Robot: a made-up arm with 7 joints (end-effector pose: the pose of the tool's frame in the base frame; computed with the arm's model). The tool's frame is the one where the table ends.
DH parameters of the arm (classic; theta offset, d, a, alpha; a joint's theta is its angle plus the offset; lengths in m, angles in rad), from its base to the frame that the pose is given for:
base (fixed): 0 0.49 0.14 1.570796
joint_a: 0 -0.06 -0.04 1.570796
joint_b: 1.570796 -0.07 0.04 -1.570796
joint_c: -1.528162 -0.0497 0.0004 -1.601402
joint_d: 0 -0.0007 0.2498 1.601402
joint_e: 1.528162 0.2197 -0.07 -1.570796
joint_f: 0 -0.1 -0.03 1.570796
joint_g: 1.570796 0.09 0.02 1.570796
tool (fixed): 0 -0.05 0 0
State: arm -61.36 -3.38 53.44 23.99 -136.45 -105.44 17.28
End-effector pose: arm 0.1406 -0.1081 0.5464 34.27 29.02 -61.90
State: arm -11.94 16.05 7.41 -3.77 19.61 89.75 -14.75
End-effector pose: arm -0.2244 0.0101 0.3541 133.08 -47.46 29.49
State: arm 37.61 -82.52 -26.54 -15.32 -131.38 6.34 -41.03
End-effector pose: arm 0.1177 -0.2343 0.4897 165.81 69.94 -26.06
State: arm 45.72 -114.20 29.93 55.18 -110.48 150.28 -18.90
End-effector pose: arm 0.3039 0.2567 0.3427 -39.47 -59.36 83.97
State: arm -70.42 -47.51 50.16 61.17 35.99 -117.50 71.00
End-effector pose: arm 0.1357 0.1526 0.0558 -12.68 -46.98 36.65
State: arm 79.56 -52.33 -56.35 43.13 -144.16 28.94 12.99
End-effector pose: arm 0.2278 0.0915 0.1980 -79.60 -0.86 22.01
